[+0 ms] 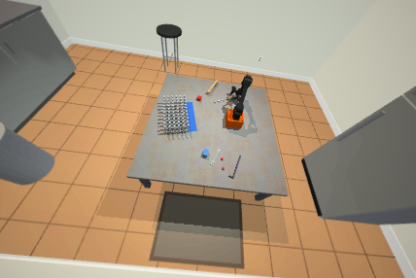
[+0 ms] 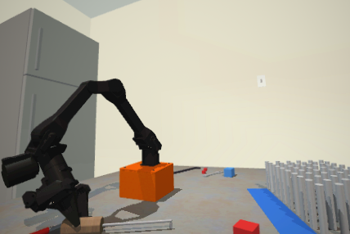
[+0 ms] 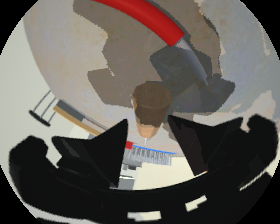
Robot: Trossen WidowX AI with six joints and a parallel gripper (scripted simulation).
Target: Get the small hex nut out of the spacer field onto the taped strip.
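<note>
Right now the red-handled tool is 8 cm behind my gripper tip, 3 cm to the right of it and 2 cm below it. From my gripper tip the other things lie so: blue taped strip 43 cm ahead, 33 cm to the left, 2 cm below; red cube 37 cm ahead, 8 cm to the left; wooden-handled tool 9 cm ahead, 5 cm to the left, 1 cm below.
</note>
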